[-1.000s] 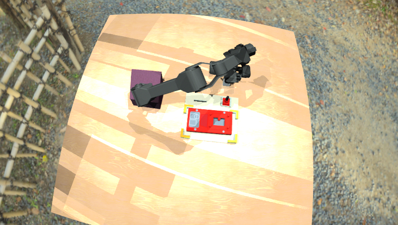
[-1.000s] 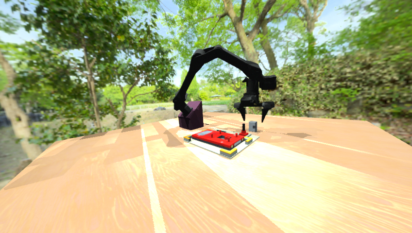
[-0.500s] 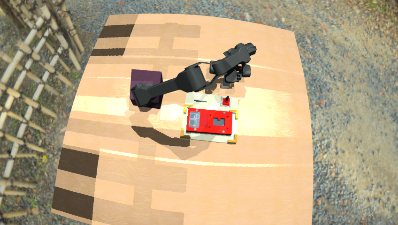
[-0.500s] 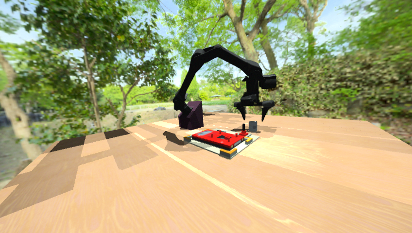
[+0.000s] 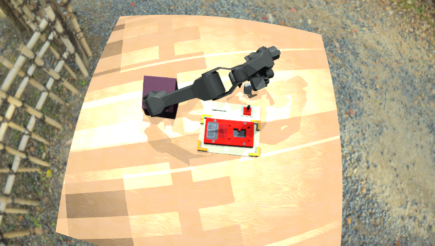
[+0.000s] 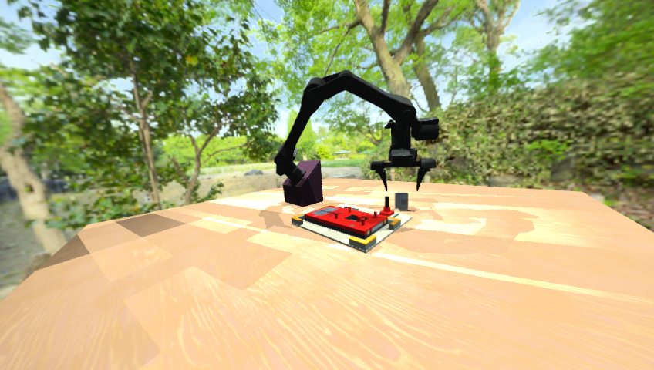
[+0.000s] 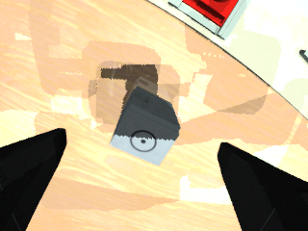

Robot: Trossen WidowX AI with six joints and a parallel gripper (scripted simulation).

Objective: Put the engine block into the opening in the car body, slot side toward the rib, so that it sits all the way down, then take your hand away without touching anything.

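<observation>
The grey engine block lies 3 cm below my gripper tip. From my gripper tip the other things lie so: black upright peg (10 cm to the right, 2 cm below, 1 cm ahead).
</observation>
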